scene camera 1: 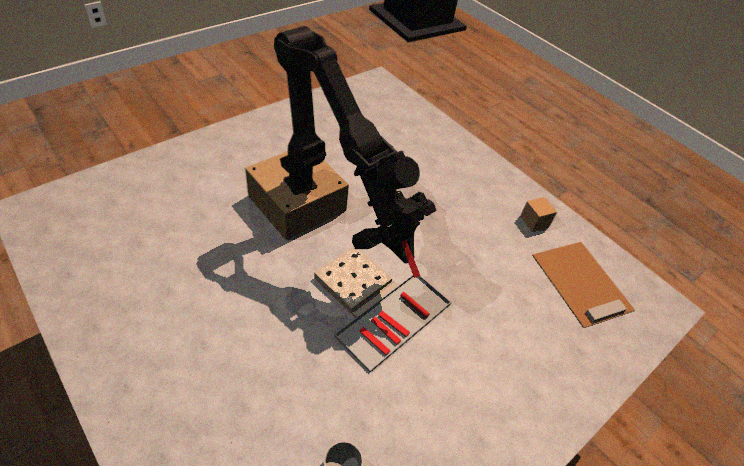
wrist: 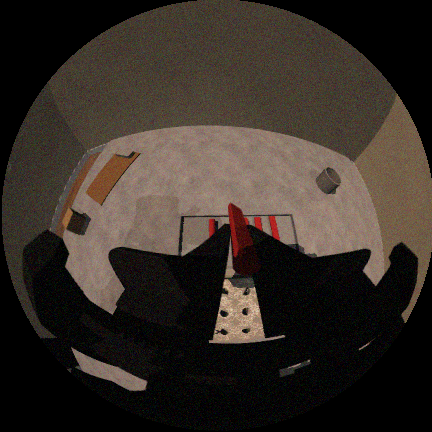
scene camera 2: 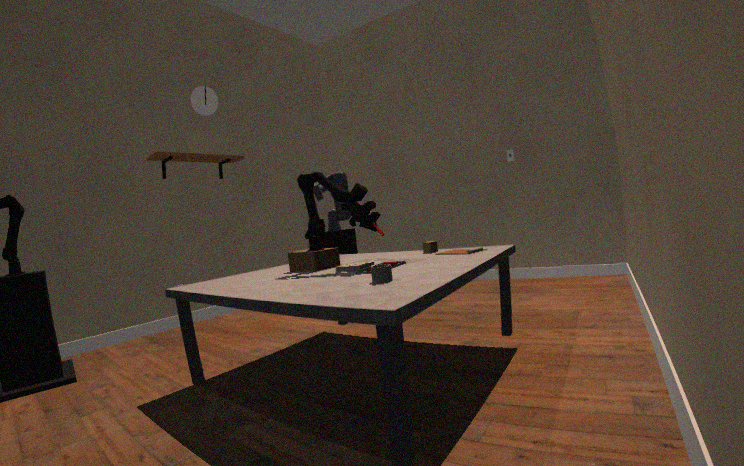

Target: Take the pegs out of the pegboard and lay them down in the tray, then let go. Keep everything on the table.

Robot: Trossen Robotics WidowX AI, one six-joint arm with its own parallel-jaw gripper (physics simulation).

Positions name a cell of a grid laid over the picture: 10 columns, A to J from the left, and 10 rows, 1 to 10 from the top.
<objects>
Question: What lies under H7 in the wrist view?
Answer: The gripper.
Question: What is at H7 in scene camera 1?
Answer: A flat brown board.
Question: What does the small brown cube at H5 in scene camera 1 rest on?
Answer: The table.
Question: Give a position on a grey tray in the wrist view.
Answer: E6
</objects>
